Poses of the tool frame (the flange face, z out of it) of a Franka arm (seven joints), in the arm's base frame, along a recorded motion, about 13 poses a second.
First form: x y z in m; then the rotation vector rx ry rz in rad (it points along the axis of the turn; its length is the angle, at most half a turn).
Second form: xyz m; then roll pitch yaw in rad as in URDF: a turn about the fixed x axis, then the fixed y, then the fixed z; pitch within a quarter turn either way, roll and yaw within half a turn. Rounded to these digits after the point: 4 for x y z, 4 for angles.
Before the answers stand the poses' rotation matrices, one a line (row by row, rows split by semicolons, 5 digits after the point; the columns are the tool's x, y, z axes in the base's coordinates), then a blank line. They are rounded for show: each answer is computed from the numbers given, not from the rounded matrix.
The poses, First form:
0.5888, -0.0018, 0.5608, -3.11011, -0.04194, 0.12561
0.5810, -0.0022, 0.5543, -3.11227, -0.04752, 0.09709
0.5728, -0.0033, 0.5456, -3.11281, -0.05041, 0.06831
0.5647, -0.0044, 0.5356, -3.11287, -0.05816, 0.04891
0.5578, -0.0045, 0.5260, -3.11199, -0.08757, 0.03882
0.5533, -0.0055, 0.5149, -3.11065, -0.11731, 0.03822
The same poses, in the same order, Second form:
0.99638 0.02576 -0.08100; 0.02807 -0.99923 0.02755; -0.08023 -0.02972 -0.99633
0.99759 0.02964 -0.06272; 0.03135 -0.99916 0.02647; -0.06189 -0.02838 -0.99768
0.99851 0.03175 -0.04430; 0.03296 -0.99909 0.02690; -0.04340 -0.02832 -0.99866
0.99881 0.03690 -0.03192; 0.03777 -0.99892 0.02720; -0.03088 -0.02837 -0.99912
0.99811 0.05586 -0.02571; 0.05657 -0.99802 0.02741; -0.02413 -0.02881 -0.99929
0.99686 0.07494 -0.02560; 0.07564 -0.99675 0.02755; -0.02346 -0.02940 -0.99929

0.5888, -0.0018, 0.5608, -3.1118, 0.0803, 0.0282
0.5810, -0.0022, 0.5543, -3.1132, 0.0619, 0.0314
0.5728, -0.0033, 0.5456, -3.1132, 0.0434, 0.0330
0.5647, -0.0044, 0.5356, -3.1132, 0.0309, 0.0378
0.5578, -0.0045, 0.5260, -3.1128, 0.0241, 0.0566
0.5533, -0.0055, 0.5149, -3.1122, 0.0235, 0.0757

